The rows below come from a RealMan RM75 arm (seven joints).
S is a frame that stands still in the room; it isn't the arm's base.
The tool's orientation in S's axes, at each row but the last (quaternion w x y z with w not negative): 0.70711 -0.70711 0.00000 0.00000; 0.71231 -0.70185 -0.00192 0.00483; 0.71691 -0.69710 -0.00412 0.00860; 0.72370 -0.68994 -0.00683 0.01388; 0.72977 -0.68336 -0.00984 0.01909; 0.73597 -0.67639 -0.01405 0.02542; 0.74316 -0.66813 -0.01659 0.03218; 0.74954 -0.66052 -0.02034 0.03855; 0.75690 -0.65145 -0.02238 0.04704
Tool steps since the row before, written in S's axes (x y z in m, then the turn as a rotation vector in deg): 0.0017 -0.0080 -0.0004 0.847 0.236 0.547; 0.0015 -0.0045 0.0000 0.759 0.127 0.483; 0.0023 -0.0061 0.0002 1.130 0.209 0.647; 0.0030 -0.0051 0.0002 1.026 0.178 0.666; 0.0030 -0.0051 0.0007 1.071 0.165 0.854; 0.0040 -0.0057 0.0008 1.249 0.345 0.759; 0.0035 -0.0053 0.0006 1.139 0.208 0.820; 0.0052 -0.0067 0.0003 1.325 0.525 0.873; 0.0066 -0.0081 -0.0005 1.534 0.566 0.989
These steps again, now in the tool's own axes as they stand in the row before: 0.0017 0.0004 -0.0080 0.847 -0.547 0.236; 0.0015 -0.0001 -0.0045 0.758 -0.484 0.127; 0.0022 -0.0004 -0.0061 1.130 -0.648 0.207; 0.0028 -0.0005 -0.0052 1.025 -0.668 0.180; 0.0028 -0.0011 -0.0052 1.067 -0.857 0.177; 0.0037 -0.0013 -0.0058 1.256 -0.750 0.339; 0.0031 -0.0012 -0.0054 1.136 -0.823 0.217; 0.0046 -0.0013 -0.0070 1.347 -0.841 0.522; 0.0058 -0.0010 -0.0087 1.555 -0.959 0.560
